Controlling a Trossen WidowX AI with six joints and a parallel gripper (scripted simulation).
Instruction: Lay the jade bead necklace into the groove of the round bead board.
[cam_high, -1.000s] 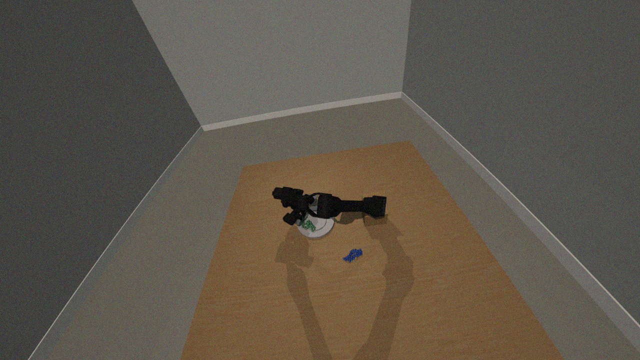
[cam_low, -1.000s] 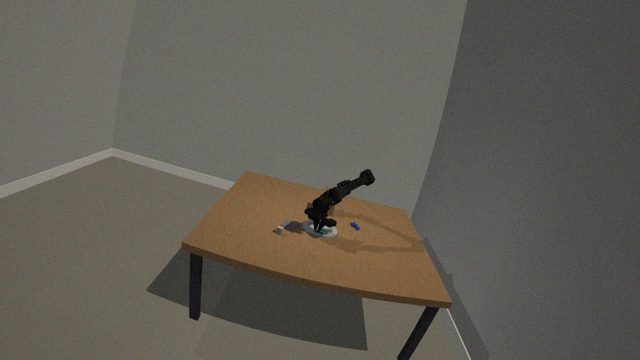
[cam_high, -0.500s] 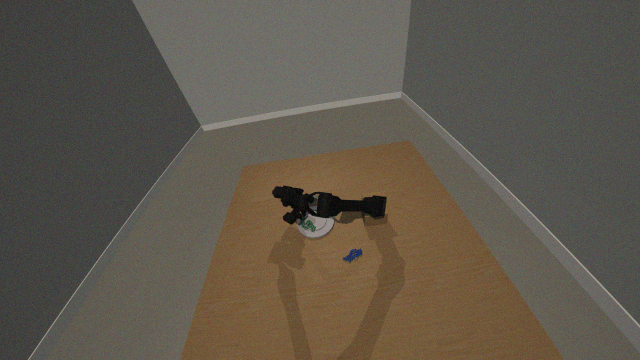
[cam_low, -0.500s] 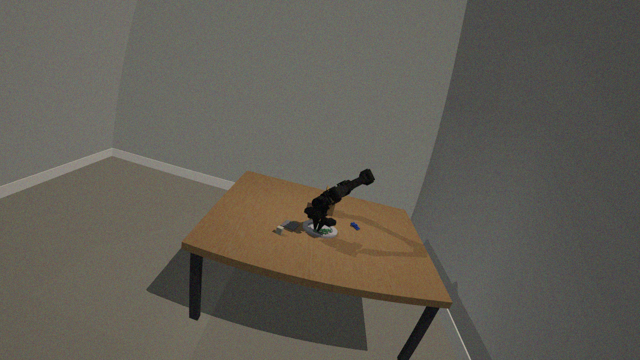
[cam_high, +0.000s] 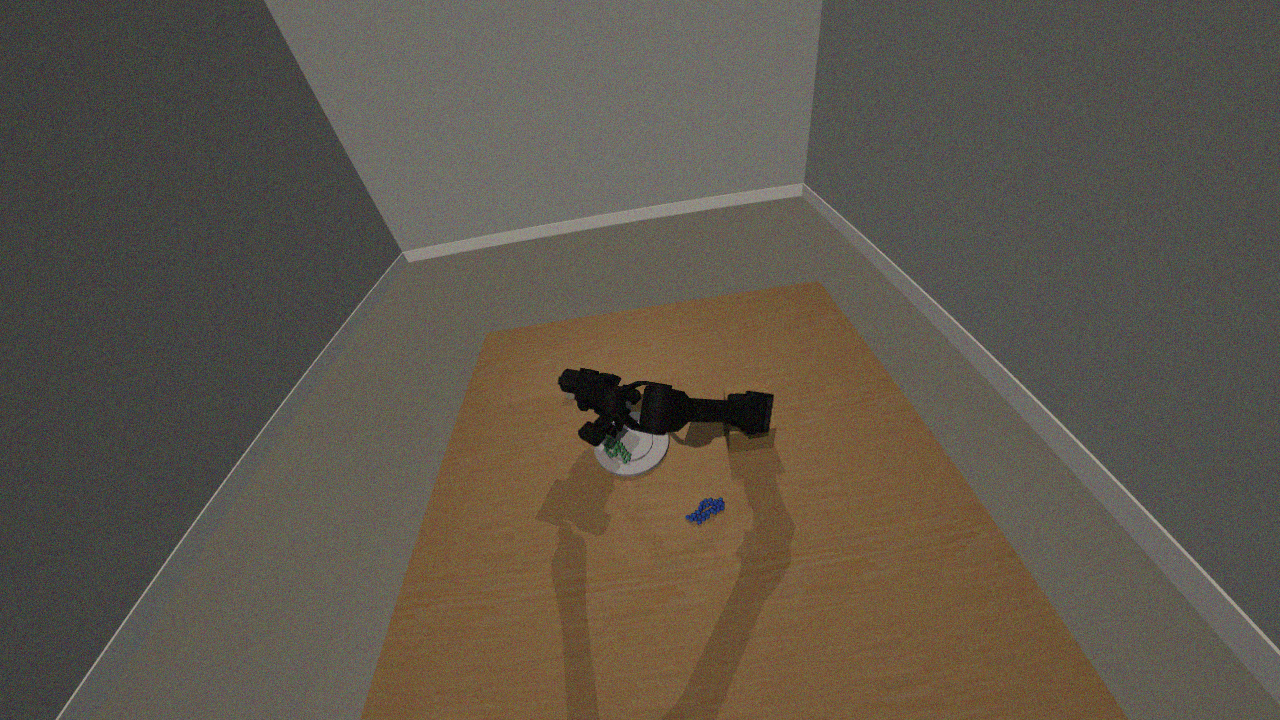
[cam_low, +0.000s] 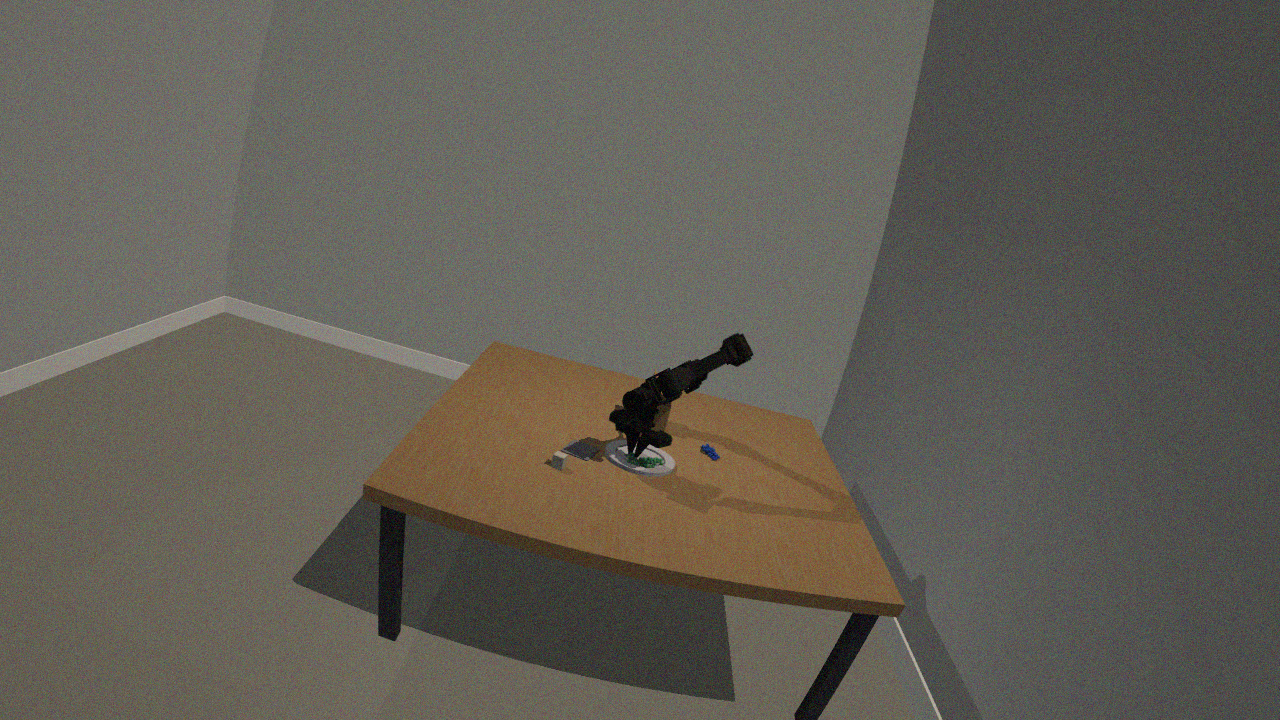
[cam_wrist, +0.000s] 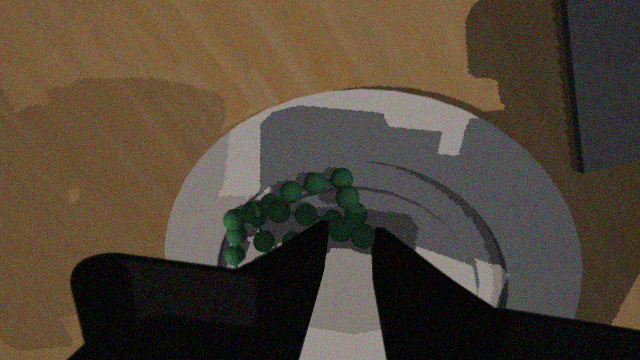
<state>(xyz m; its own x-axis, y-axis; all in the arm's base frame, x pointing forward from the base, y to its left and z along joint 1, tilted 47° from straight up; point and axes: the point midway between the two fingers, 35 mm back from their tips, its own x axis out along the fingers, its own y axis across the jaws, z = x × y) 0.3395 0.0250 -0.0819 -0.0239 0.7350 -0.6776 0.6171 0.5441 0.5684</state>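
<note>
The round bead board lies 40 mm behind my gripper tip, 20 mm to the left of it and 10 mm below it. From my gripper tip the other things lie so: pale block (180 mm to the right, 150 mm ahead); flat grey plate (140 mm to the right, 20 mm below, 10 mm ahead).
</note>
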